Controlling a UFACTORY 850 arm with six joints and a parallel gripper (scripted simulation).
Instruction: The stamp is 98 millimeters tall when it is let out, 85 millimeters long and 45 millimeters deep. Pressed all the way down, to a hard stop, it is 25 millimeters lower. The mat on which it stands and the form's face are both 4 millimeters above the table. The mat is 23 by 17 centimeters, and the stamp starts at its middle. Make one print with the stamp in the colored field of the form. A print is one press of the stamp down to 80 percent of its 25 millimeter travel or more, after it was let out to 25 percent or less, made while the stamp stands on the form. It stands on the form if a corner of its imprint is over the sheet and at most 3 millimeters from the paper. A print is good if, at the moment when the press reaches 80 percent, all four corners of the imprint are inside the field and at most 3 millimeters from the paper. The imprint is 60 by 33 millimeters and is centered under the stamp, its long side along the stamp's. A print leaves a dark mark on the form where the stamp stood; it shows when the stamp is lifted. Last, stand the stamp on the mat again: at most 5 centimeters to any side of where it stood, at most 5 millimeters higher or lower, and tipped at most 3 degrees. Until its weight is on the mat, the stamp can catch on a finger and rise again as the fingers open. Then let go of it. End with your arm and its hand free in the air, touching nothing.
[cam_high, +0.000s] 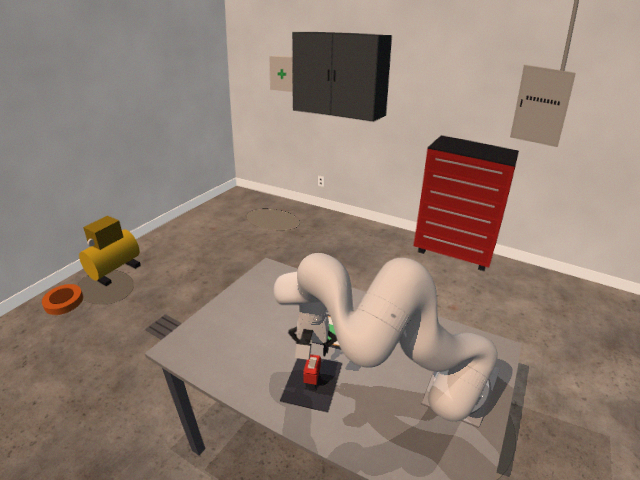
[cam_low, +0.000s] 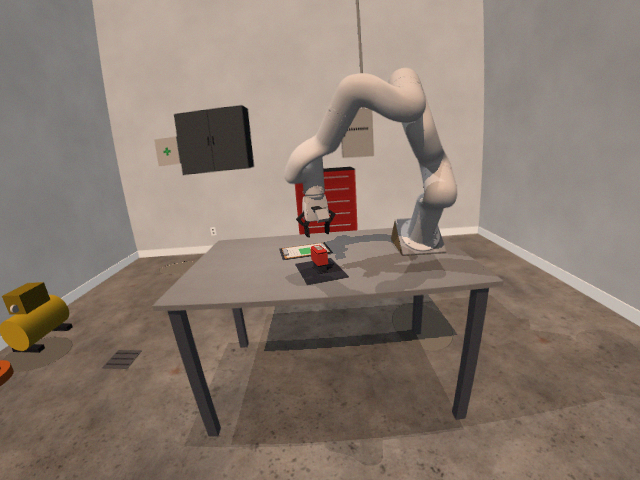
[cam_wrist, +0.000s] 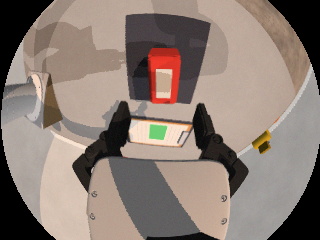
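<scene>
Now: the red stamp 120 mm below my hand. The rest, counted from my hand: dark mat: 170 mm below; form: 120 mm ahead, 250 mm to the right, 160 mm below.
</scene>
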